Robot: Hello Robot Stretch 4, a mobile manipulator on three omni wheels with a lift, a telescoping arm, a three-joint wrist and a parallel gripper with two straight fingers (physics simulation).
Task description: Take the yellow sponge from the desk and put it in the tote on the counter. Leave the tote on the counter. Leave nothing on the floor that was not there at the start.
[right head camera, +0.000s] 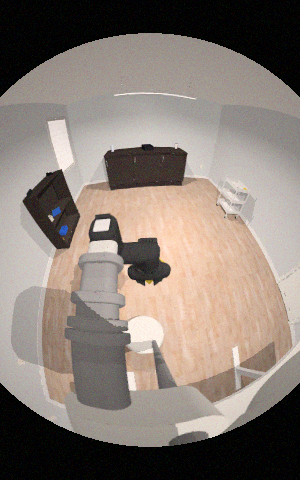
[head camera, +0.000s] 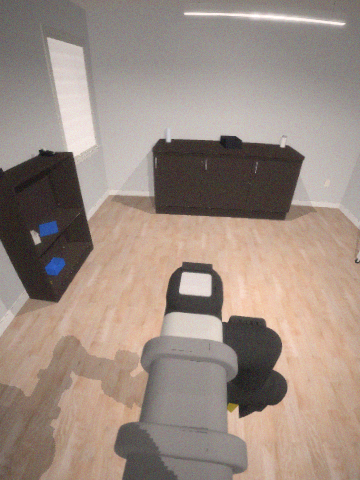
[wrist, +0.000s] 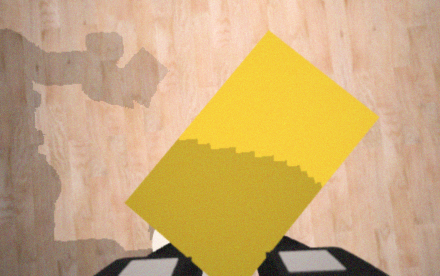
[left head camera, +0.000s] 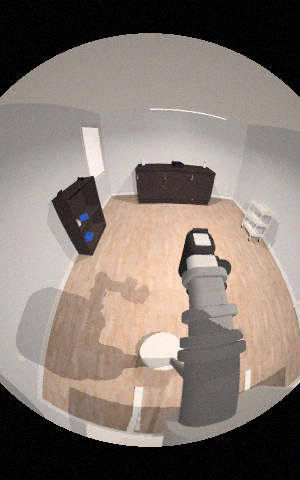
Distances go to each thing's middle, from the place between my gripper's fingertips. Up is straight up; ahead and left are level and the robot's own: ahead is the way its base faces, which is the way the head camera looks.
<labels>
The yellow sponge (wrist: 231, 186) lies 50 mm ahead of my hand, 20 mm above it and 10 mm to the right of it.
</labels>
